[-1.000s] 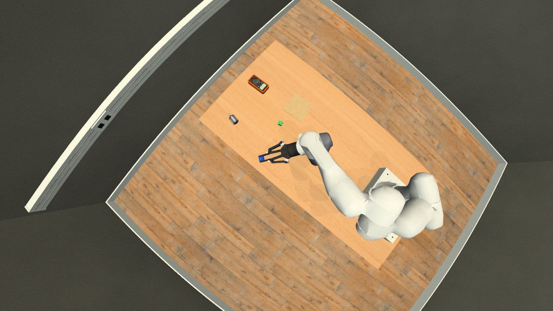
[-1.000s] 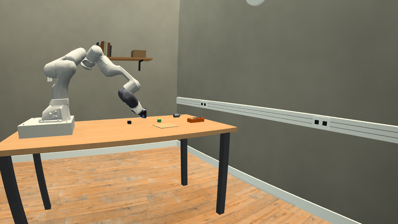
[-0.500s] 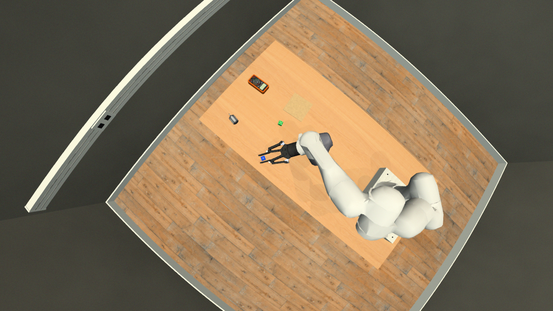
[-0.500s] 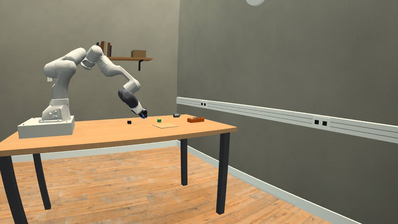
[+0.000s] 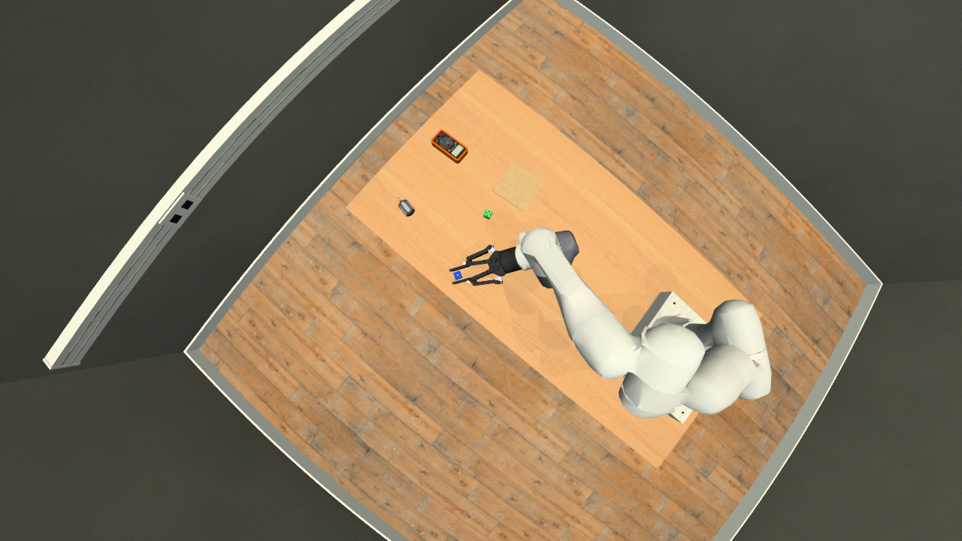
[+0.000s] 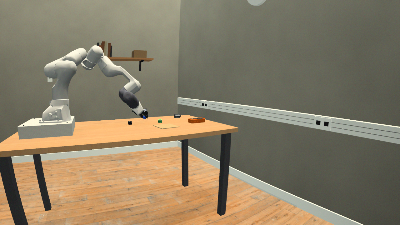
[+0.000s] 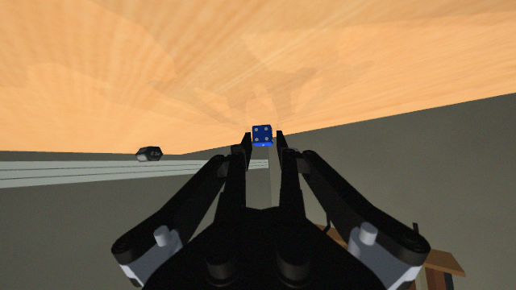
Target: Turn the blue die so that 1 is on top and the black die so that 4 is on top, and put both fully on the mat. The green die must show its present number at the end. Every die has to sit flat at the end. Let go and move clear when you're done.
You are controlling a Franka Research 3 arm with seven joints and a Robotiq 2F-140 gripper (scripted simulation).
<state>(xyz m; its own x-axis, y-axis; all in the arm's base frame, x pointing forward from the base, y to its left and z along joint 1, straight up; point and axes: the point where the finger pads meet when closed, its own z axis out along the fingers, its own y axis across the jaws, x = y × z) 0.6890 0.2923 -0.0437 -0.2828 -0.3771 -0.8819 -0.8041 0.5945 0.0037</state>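
My hand is 1 cm short of the blue die, 1 cm to the right of it and 2 cm above it. Round my hand: green die (7 cm ahead, 22 cm to the right, 2 cm below); then grey gadget (31 cm ahead, 6 cm to the right, 1 cm below); then black die (18 cm behind, 20 cm to the right, 2 cm below).
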